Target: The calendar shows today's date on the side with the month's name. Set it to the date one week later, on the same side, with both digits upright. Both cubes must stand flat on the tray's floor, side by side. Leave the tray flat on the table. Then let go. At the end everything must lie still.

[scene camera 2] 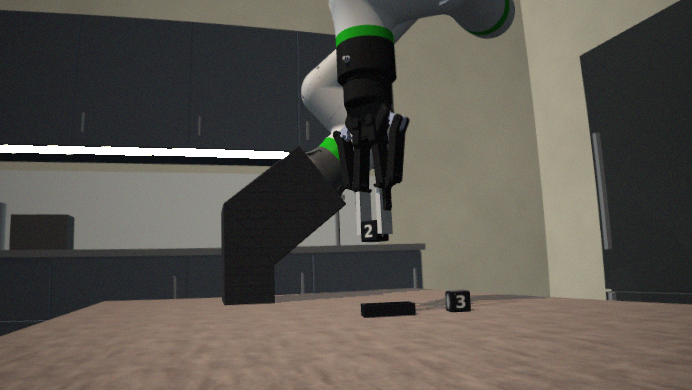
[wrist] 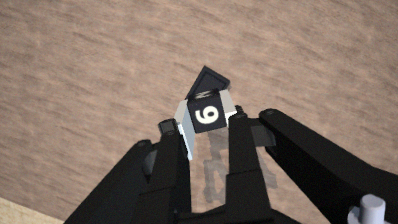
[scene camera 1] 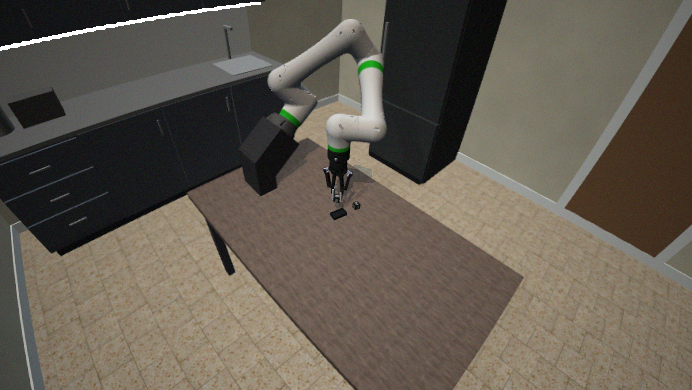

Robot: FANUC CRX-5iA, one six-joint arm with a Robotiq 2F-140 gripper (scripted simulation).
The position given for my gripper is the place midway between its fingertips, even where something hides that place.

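My gripper (scene camera 2: 374, 234) is there for me to see, and so is a black tray (scene camera 2: 368, 310). I can see the gripper (wrist: 207, 108) from the wrist as well.
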